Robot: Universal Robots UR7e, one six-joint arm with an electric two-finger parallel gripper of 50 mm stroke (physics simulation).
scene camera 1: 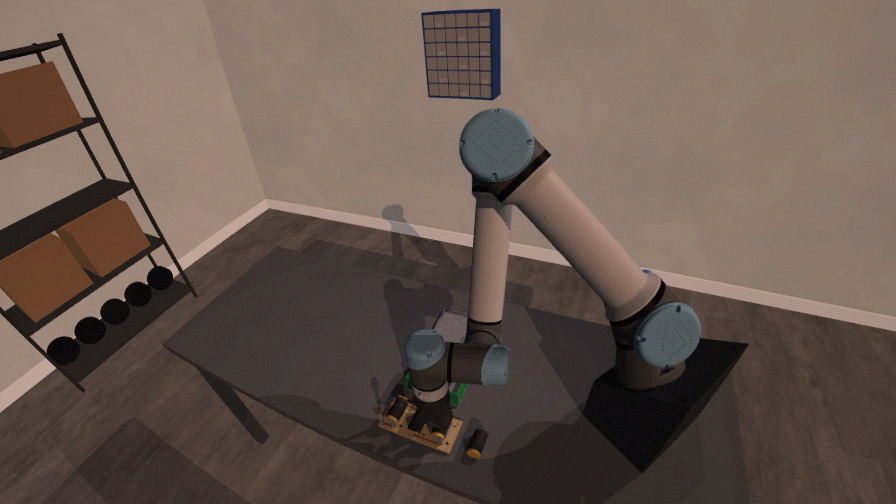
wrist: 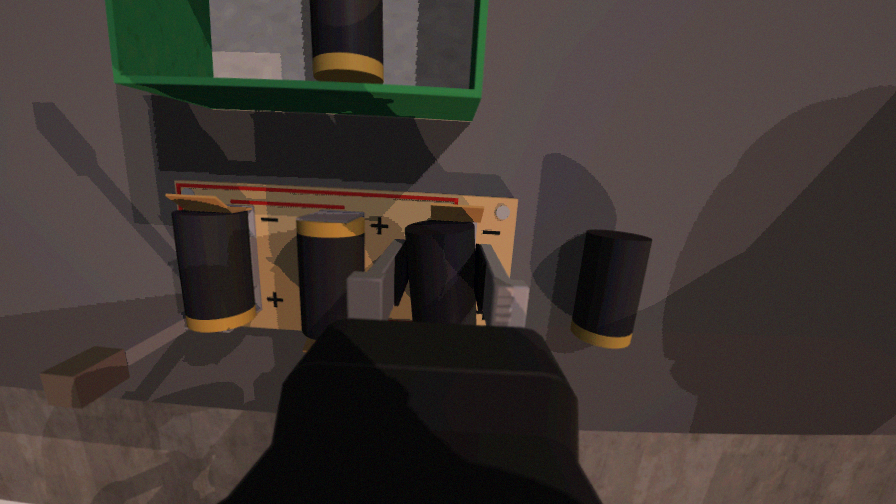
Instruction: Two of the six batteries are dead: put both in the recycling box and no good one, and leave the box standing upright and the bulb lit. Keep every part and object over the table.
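Note:
In the wrist view a tan holder board (wrist: 344,257) carries three black batteries with gold caps: left (wrist: 214,269), middle (wrist: 330,272) and right (wrist: 440,269). My gripper (wrist: 438,291) has its two grey fingers against both sides of the right battery, which sits at its slot. Another battery (wrist: 609,288) lies loose on the table right of the board. The green recycling box (wrist: 294,56) stands upright behind the board with one battery (wrist: 347,43) inside. A small grey round bulb (wrist: 502,211) at the board's right corner looks unlit. In the scene view the gripper (scene camera 1: 432,420) hides most of the board (scene camera 1: 419,429).
A small brown block (wrist: 84,374) lies left of the board, close to the table's front edge (wrist: 689,432). The board and loose battery (scene camera 1: 476,443) are also near that edge. A grey pad (scene camera 1: 451,325) lies behind the arm.

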